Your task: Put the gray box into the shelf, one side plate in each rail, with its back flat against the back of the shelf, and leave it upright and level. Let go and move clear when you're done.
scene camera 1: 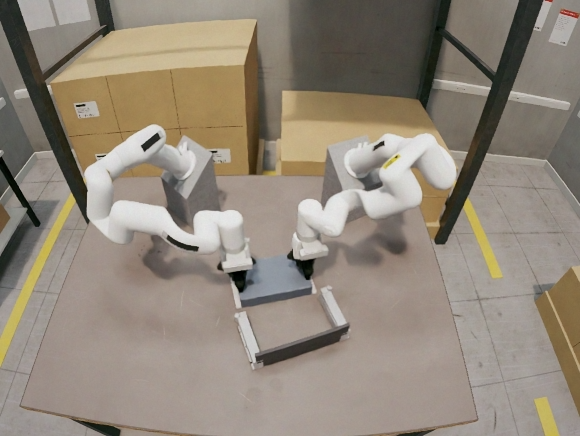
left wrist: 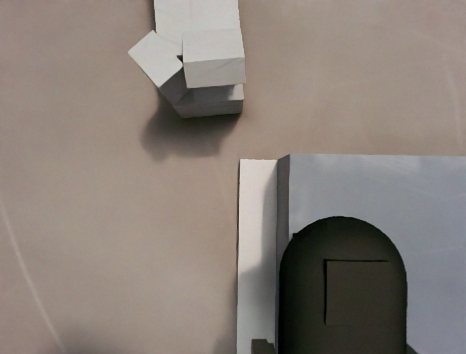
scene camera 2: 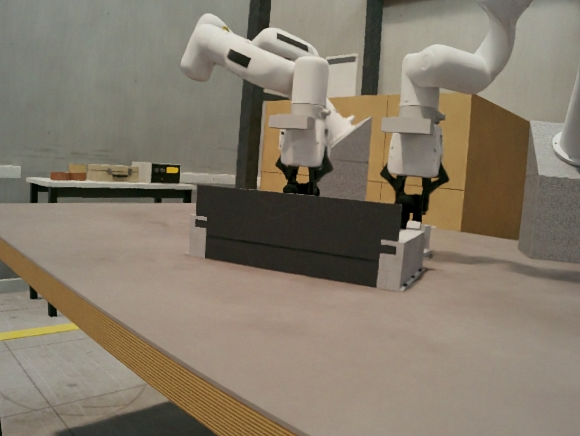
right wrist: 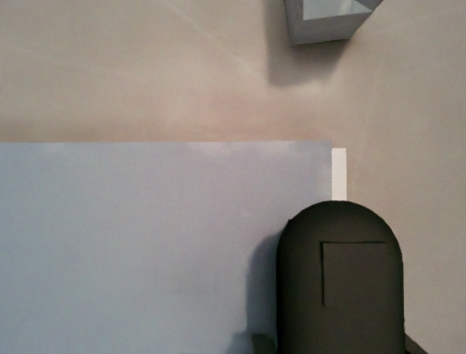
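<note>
The gray box (scene camera 1: 275,280) (left wrist: 430,190) (right wrist: 150,225) lies level at the open end of the shelf, apart from its rails, with a pale side plate (left wrist: 257,210) (right wrist: 339,172) along each side. The shelf has two white rails (scene camera 1: 245,332) (left wrist: 215,50) (right wrist: 325,30) and a dark back panel (scene camera 1: 302,345) (scene camera 2: 300,220). My left gripper (scene camera 1: 305,270) (scene camera 2: 413,202) is shut on the black handle (left wrist: 345,280) at the box's right in scene camera 1. My right gripper (scene camera 1: 239,282) (scene camera 2: 302,187) is shut on the other black handle (right wrist: 340,280). In scene camera 2 the panel hides most of the box.
The box and shelf are on the brown table (scene camera 1: 150,350) (scene camera 2: 300,340). The two gray arm mounts (scene camera 1: 192,185) (scene camera 1: 340,175) stand at its far edge, with large cartons (scene camera 1: 155,100) (scene camera 1: 350,120) behind. In scene camera 2 a side table (scene camera 2: 110,184) with small items stands at the left.
</note>
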